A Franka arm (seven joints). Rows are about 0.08 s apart.
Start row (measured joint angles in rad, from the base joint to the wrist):
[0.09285, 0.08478, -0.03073, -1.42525, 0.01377, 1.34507, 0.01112]
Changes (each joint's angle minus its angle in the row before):
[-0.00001, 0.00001, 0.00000, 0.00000, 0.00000, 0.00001, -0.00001]
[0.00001, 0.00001, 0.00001, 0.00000, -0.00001, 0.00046, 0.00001]
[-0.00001, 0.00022, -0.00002, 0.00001, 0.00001, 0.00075, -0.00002]
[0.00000, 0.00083, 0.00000, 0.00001, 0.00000, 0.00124, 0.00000]
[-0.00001, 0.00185, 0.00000, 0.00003, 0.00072, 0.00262, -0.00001]
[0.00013, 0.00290, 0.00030, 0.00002, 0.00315, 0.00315, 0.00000]
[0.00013, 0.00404, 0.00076, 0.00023, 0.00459, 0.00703, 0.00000]
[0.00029, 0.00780, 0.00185, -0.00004, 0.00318, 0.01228, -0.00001]
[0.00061, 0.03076, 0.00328, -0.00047, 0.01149, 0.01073, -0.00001]
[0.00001, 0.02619, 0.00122, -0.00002, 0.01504, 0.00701, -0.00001]
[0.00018, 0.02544, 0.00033, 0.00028, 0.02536, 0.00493, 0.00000]
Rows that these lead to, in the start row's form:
[0.09284, 0.08479, -0.03073, -1.42525, 0.01377, 1.34508, 0.01111]
[0.09285, 0.08480, -0.03072, -1.42525, 0.01376, 1.34554, 0.01112]
[0.09284, 0.08502, -0.03074, -1.42524, 0.01377, 1.34629, 0.01110]
[0.09284, 0.08585, -0.03074, -1.42523, 0.01377, 1.34753, 0.01110]
[0.09283, 0.08770, -0.03074, -1.42520, 0.01449, 1.35015, 0.01109]
[0.09296, 0.09060, -0.03044, -1.42518, 0.01764, 1.35330, 0.01109]
[0.09309, 0.09464, -0.02968, -1.42495, 0.02223, 1.36033, 0.01109]
[0.09338, 0.10244, -0.02783, -1.42499, 0.02541, 1.37261, 0.01108]
[0.09399, 0.13320, -0.02455, -1.42546, 0.03690, 1.38334, 0.01107]
[0.09400, 0.15939, -0.02333, -1.42548, 0.05194, 1.39035, 0.01106]
[0.09418, 0.18483, -0.02300, -1.42520, 0.07730, 1.39528, 0.01106]

